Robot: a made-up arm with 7 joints.
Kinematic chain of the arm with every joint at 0, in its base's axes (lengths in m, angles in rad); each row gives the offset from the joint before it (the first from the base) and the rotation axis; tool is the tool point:
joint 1: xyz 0 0 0.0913 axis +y
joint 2: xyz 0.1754 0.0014 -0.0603 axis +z
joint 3: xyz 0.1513 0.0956 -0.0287 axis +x
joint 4: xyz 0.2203 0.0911 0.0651 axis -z
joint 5: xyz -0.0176 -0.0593 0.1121 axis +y
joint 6: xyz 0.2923 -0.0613 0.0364 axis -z
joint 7: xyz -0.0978 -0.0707 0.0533 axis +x
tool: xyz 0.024 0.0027 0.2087
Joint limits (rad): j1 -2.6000..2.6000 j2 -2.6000..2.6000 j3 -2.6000..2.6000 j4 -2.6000..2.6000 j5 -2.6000..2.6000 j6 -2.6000..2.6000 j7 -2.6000..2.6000
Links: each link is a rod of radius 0.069 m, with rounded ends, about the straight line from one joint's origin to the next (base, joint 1, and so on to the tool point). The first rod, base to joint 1, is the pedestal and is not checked.
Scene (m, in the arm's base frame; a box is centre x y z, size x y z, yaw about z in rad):
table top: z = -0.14
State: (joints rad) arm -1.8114 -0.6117 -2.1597 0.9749 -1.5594 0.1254 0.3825
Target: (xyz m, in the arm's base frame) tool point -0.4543 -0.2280 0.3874
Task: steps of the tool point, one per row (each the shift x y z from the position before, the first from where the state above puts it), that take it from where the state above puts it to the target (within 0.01 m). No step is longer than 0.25 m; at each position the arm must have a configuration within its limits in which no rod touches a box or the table.
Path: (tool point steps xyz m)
1: -0.1876 0.0072 0.0921
2: -0.2139 -0.0573 0.0513
3: -0.2046 -0.1178 -0.0204
4: -0.1523 -0.1560 -0.1023
5: -0.0639 -0.1595 -0.1680

